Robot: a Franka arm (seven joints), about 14 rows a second.
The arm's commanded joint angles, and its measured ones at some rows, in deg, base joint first. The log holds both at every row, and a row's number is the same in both.
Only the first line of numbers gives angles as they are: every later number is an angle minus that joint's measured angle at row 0.
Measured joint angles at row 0:
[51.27, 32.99, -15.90, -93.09, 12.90, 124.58, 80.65]
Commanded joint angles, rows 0 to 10:
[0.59, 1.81, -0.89, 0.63, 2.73, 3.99, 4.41]
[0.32, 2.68, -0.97, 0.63, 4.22, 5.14, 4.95]
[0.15, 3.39, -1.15, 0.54, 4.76, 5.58, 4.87]
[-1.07, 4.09, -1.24, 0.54, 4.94, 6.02, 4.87]
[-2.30, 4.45, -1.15, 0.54, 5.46, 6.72, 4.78]
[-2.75, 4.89, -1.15, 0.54, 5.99, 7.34, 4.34]
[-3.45, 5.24, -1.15, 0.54, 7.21, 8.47, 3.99]
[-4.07, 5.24, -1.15, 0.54, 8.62, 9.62, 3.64]
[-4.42, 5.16, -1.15, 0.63, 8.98, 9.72, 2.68]
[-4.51, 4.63, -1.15, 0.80, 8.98, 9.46, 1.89]
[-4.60, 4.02, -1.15, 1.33, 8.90, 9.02, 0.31]
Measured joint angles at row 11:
[-4.76, 4.69, -0.99, 0.18, 6.84, 8.96, 2.99]
